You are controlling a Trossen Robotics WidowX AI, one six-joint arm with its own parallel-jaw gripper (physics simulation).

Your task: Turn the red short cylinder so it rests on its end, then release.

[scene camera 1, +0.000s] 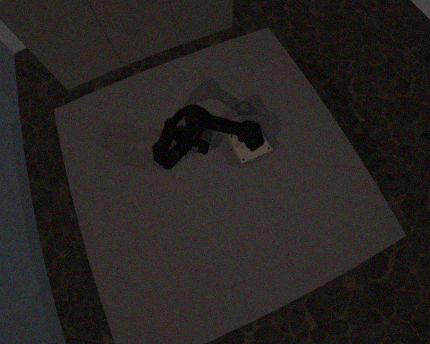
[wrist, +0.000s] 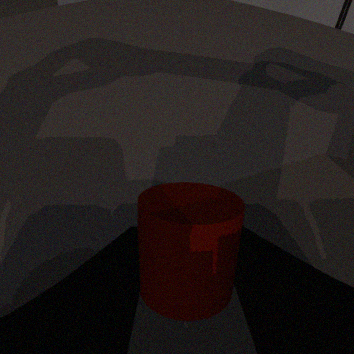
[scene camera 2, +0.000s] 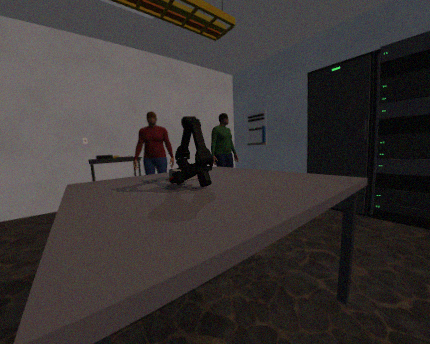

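Observation:
The red short cylinder (wrist: 170,265) shows large in the wrist view, between the two black fingers. One round end faces up in that view, and its curved side faces the camera. In scene camera 1 a small spot of the cylinder (scene camera 1: 196,133) shows among the dark arm parts. My gripper (wrist: 185,236) is shut on the cylinder, with a finger on its left and right sides. In scene camera 2 the gripper is low over the table, and its fingers are too dark to make out. Whether the cylinder's lower end touches the table, and its exact tilt, I cannot tell.
The pale table (scene camera 1: 215,240) (scene camera 2: 165,255) carries the arm's light base plate (scene camera 1: 250,156). The arm's shadows lie across the tabletop. Beyond the table stand a person in red (scene camera 2: 154,142), a person in green (scene camera 2: 222,140) and dark server racks (scene camera 2: 340,120).

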